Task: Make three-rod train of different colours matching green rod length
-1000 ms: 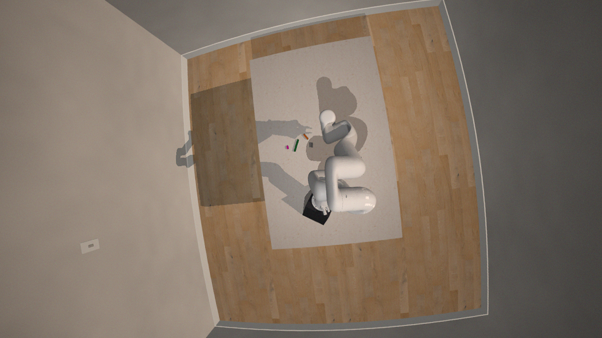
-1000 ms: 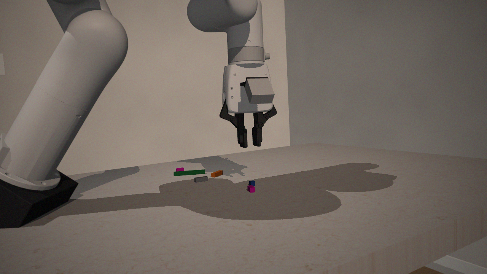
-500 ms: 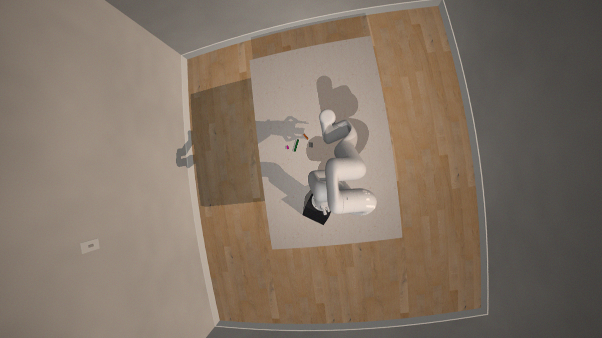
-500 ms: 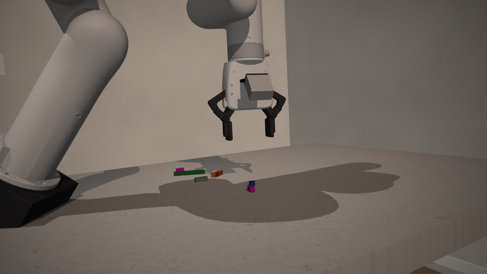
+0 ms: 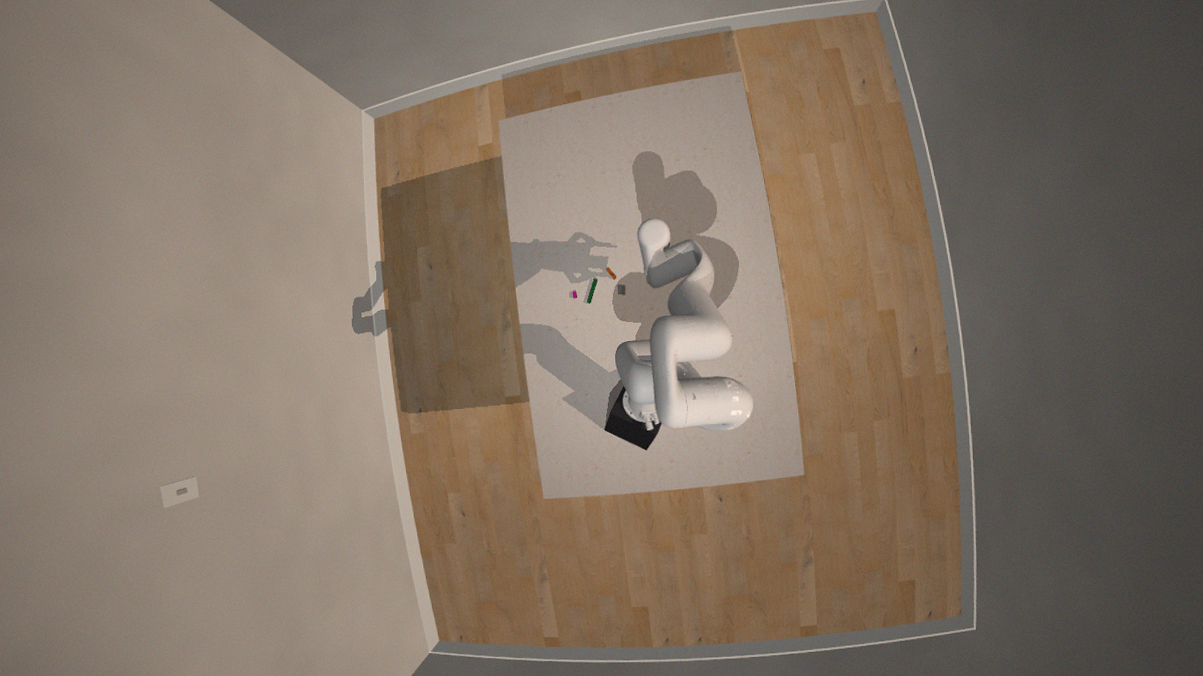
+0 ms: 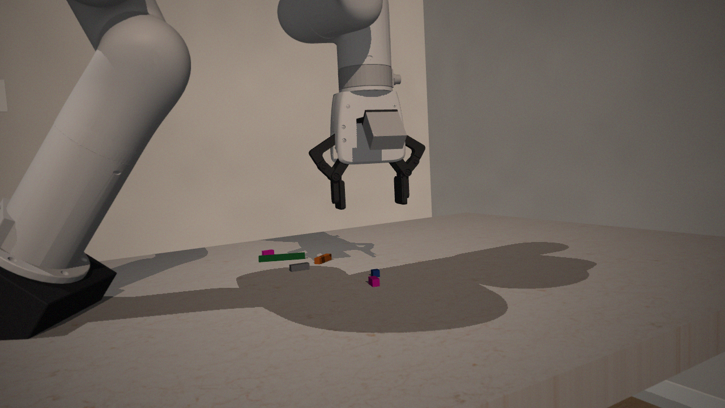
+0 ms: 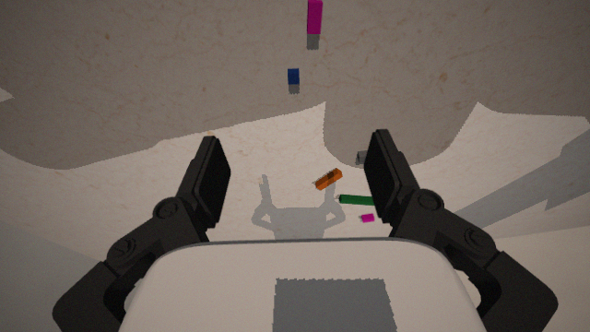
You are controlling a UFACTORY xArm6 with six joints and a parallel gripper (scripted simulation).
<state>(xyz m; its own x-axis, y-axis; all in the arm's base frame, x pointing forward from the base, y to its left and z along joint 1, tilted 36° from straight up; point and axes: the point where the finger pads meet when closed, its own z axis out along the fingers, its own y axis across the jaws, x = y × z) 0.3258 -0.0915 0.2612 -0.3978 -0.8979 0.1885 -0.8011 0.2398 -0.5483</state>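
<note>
Right now my hand is 30 mm past the grey rod, 130 mm to the right of it and 110 mm above it. The rest, counted from my hand: green rod: 230 mm to the left, 110 mm below; then blue rod: 110 mm below; then orange rod: 30 mm ahead, 150 mm to the left, 110 mm below.
</note>
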